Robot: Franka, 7 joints.
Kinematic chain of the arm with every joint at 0, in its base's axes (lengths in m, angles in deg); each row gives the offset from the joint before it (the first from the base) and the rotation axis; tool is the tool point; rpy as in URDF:
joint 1: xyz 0 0 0.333 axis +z
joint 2: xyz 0 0 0 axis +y
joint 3: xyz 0 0 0.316 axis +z
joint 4: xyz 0.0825 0 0 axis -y
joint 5: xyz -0.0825 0 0.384 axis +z
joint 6: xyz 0 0 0 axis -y
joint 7: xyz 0.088 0 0 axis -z
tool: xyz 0 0 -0.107 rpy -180 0 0
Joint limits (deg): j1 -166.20..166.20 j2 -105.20..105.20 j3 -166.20..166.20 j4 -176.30..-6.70 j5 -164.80..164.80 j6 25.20..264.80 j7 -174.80..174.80
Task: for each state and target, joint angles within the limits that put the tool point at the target. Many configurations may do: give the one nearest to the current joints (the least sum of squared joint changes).
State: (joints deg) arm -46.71 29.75 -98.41 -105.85 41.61 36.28 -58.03
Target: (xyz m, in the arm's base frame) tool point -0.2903 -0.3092 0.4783
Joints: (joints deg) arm -54.47 28.57 -101.56 -111.11 39.67 38.95 -58.03
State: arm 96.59 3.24 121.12 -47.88 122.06 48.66 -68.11
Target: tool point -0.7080 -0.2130 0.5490
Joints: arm 44.77 -46.50 117.09 -68.22 123.68 78.03 -68.11
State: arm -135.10 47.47 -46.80 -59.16 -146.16 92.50 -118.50
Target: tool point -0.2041 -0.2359 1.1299
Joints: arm -107.14 10.09 -35.82 -25.43 -157.04 120.07 -118.50
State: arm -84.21 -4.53 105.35 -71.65 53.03 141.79 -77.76
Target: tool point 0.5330 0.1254 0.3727
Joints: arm -91.90 -10.76 102.48 -126.07 51.19 132.20 -77.76
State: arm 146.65 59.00 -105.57 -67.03 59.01 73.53 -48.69
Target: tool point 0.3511 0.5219 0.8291
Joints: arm 101.73 47.45 -107.32 -52.79 65.69 107.51 -48.69
